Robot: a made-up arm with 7 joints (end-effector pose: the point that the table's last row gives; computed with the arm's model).
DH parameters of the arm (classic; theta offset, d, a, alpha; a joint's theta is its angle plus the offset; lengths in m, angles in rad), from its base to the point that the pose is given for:
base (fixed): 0 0 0 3.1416
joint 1: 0 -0.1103 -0.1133 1.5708
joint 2: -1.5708 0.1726 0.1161 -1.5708
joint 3: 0 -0.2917 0.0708 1.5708
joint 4: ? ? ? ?
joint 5: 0 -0.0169 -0.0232 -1.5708
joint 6: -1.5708 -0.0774 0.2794 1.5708
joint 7: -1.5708 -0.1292 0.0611 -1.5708
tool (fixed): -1.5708 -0.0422 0 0
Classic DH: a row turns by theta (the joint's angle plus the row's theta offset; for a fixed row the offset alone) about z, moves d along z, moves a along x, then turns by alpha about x.
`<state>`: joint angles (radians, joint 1 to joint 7).
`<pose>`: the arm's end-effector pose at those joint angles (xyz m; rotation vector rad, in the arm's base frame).
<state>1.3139 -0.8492 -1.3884 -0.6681 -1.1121 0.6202 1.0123</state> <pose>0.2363 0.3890 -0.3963 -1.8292 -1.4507 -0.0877</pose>
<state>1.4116 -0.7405 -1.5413 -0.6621 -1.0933 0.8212 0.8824</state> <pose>0.1683 0.3489 -0.3830 -2.0998 -1.0645 -0.0091</pose>
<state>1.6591 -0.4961 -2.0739 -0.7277 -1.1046 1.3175 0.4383</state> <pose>-0.0330 0.3730 -0.1745 -2.3870 -0.2332 0.7098</pose>
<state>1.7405 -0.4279 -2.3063 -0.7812 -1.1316 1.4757 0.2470</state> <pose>-0.0510 0.3941 -0.0458 -2.3032 -0.1357 1.0776</pose>
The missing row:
joint 4: -1.5708 0.0227 0.1727 -1.5708
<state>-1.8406 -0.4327 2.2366 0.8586 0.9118 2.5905 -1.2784</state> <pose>0.1141 -0.7340 -0.0204 0.8682 1.6015 -0.0615</pose>
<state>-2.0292 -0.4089 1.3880 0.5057 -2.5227 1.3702 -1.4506</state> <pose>0.0194 -0.5405 0.1850 -1.8939 -0.8674 0.2668</pose>
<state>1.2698 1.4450 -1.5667 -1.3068 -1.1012 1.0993 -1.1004</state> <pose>-0.0554 0.2801 0.4009 -1.6612 -0.5280 -1.0770</pose>
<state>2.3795 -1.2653 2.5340 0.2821 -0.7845 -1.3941 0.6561</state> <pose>0.1387 -0.0345 -0.0275 1.6168 -0.0269 0.0878</pose>
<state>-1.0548 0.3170 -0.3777 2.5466 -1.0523 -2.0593 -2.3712</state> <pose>-0.1272 -0.2760 0.4908 -0.3616 -2.3014 0.0367</pose>
